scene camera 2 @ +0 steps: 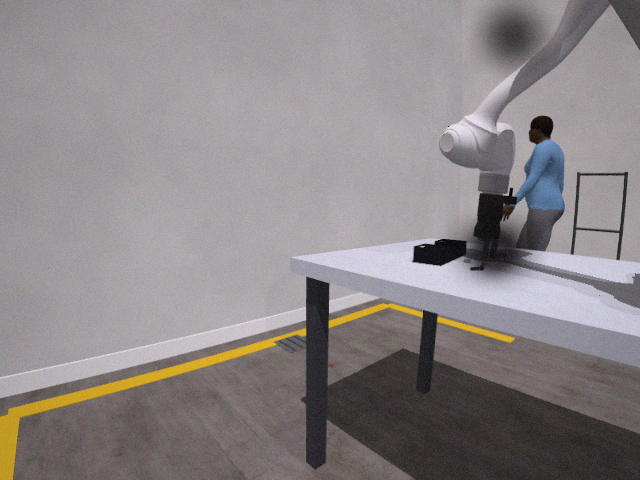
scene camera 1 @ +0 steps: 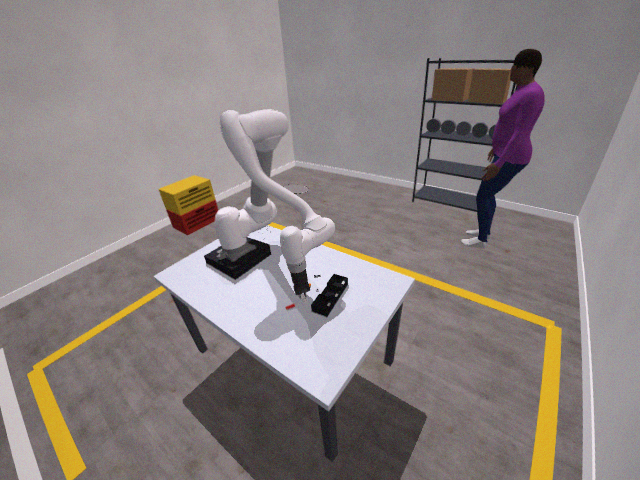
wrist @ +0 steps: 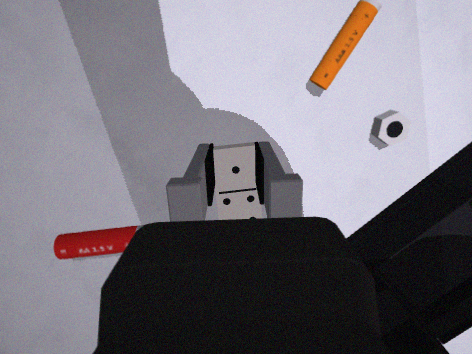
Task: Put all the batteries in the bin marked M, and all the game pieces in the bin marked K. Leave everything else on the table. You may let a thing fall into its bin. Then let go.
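Pixels of known places: gripper, fingertip midpoint: [scene camera 2: 488,259] [scene camera 1: 303,297] [wrist: 234,161]; arm's base, origin of the base link: [scene camera 1: 236,250].
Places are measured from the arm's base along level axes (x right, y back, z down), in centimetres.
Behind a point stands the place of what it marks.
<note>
My gripper [wrist: 234,161] @(x 0.6, y -55.4, z 6.5 cm) [scene camera 1: 302,297] @(x 0.6, y -55.4, z 6.5 cm) [scene camera 2: 490,257] @(x 0.6, y -55.4, z 6.5 cm) is shut on a white domino [wrist: 228,180] @(x 1.4, y -56.0, z 6.0 cm) with black dots, low at the table top. The domino's near end is hidden by the gripper body. A red AA battery [wrist: 92,243] @(x 9.7, y -54.9, z 5.3 cm) [scene camera 1: 290,306] @(x 9.9, y -55.6, z 5.4 cm) lies left of the gripper in the wrist view, its right end hidden. An orange AAA battery [wrist: 345,45] @(x -6.8, y -53.0, z 5.6 cm) [scene camera 1: 309,285] lies at the upper right of the wrist view. The black bins [scene camera 1: 321,308] @(x 4.0, y -70.8, z 2.3 cm) [scene camera 2: 433,255] @(x -19.7, y -62.5, z 4.0 cm) [wrist: 425,187] @(x -8.1, y -62.6, z 6.0 cm) stand joined in a row beside the gripper. Their letters cannot be read in these views.
A metal hex nut [wrist: 387,129] @(x -7.2, y -58.0, z 5.8 cm) [scene camera 1: 317,290] @(x -7.2, y -58.6, z 6.1 cm) [scene camera 2: 467,260] @(x -8.3, y -57.9, z 6.0 cm) lies between the orange battery and the bins. A small dark object [scene camera 1: 317,275] @(x -16.2, y -51.1, z 5.7 cm) [scene camera 2: 477,268] @(x -16.5, y -50.7, z 6.2 cm) lies farther back on the white table [scene camera 1: 361,330] @(x 0.7, y -90.9, z 6.7 cm) [scene camera 2: 361,268] @(x -39.2, y -71.4, z 6.7 cm). A person [scene camera 1: 519,124] [scene camera 2: 545,175] stands beyond the table.
</note>
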